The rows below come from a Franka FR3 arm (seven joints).
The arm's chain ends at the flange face. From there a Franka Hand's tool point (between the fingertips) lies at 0.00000 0.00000 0.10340 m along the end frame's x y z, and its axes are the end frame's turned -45 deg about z.
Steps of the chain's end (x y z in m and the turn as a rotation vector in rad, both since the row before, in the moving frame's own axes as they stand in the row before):
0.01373 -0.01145 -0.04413 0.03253 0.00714 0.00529
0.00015 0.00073 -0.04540 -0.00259 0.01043 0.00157
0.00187 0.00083 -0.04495 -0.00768 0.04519 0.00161
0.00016 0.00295 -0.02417 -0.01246 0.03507 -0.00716
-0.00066 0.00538 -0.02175 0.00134 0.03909 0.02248
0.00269 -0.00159 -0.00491 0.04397 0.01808 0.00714
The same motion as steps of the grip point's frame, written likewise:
0.02071 -0.00024 -0.04419 0.01795 0.02805 0.00529
0.00016 0.00157 -0.04541 -0.00921 0.00554 0.00157
0.00347 0.00578 -0.04506 -0.03738 0.02652 0.00161
-0.00031 0.00567 -0.02424 -0.03361 0.01599 -0.00716
-0.00135 0.00613 -0.02183 -0.02669 0.02859 0.02248
0.00757 -0.00110 -0.00503 0.01831 0.04388 0.00714

